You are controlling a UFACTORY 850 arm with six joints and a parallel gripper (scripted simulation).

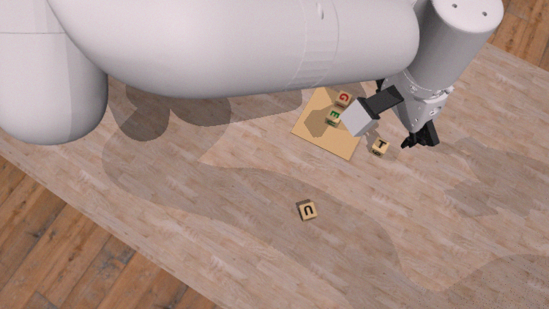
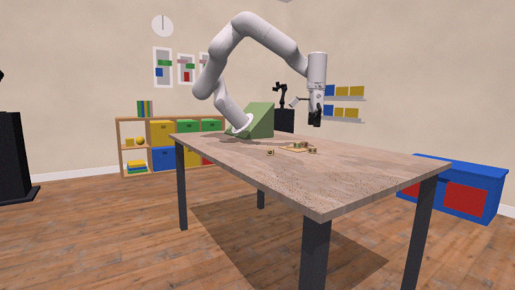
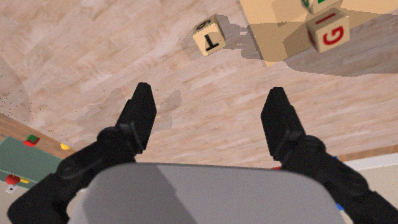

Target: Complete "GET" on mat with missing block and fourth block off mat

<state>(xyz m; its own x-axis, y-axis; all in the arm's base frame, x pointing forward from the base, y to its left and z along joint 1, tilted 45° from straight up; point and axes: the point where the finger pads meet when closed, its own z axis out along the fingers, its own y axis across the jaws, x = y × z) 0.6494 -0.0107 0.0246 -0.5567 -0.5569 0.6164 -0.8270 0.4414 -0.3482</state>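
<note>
Right now the block is 120 mm below my hand. Round my hand: tan mat (140 mm below, 120 mm behind, 20 mm to the left).
</note>
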